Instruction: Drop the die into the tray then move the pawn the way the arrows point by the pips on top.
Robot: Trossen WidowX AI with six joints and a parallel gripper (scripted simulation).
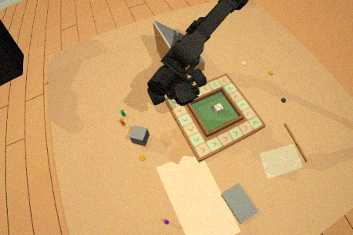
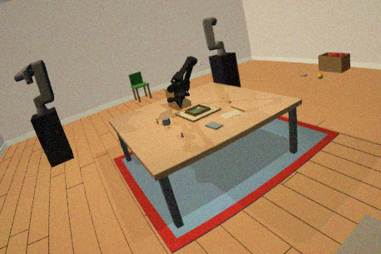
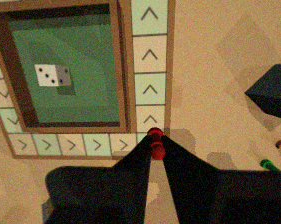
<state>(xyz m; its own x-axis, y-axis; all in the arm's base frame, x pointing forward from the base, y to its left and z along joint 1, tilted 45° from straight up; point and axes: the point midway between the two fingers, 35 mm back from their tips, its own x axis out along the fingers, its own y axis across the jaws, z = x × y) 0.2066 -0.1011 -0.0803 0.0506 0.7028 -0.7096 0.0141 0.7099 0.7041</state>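
Now: the green tray 12 cm to the left of my gripper tip, 8 cm below it and 6 cm ahead of it. Also, from my gripper tip: red pawn 1 cm above; then grey cube 17 cm to the right, 6 cm below, 3 cm ahead; then white die 13 cm to the left, 6 cm below, 6 cm ahead.
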